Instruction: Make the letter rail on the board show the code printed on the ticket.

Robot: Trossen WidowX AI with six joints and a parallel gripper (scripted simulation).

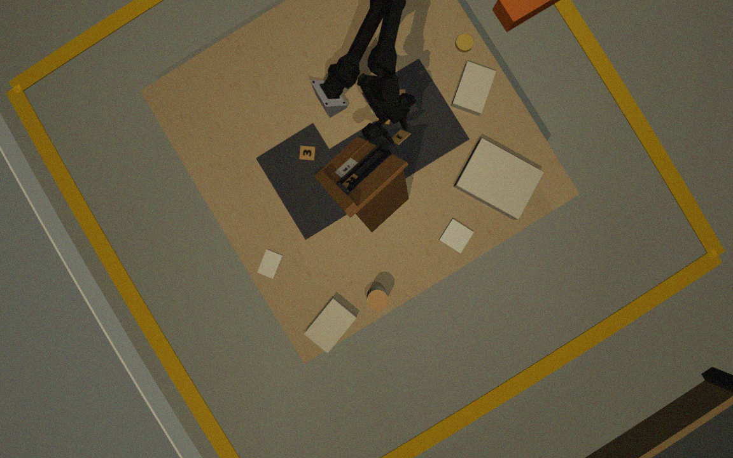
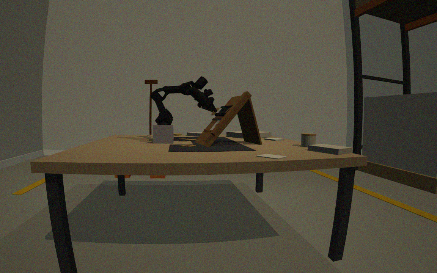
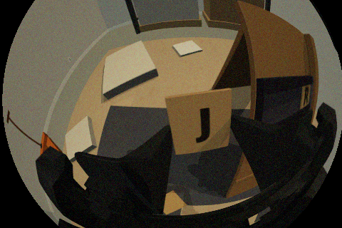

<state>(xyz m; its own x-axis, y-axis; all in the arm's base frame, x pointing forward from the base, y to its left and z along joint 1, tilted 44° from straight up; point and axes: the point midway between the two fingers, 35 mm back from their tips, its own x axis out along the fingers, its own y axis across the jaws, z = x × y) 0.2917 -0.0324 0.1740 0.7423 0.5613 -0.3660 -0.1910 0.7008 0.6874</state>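
Right now my gripper tip is 20 cm to the left of the white ticket, 7 cm above it and 2 cm past it. Also, from my gripper tip: white box 30 cm ahead, 29 cm to the left, 16 cm below; then dark mat 18 cm below, 11 cm behind, 10 cm to the right; then j tile right at my gripper tip.
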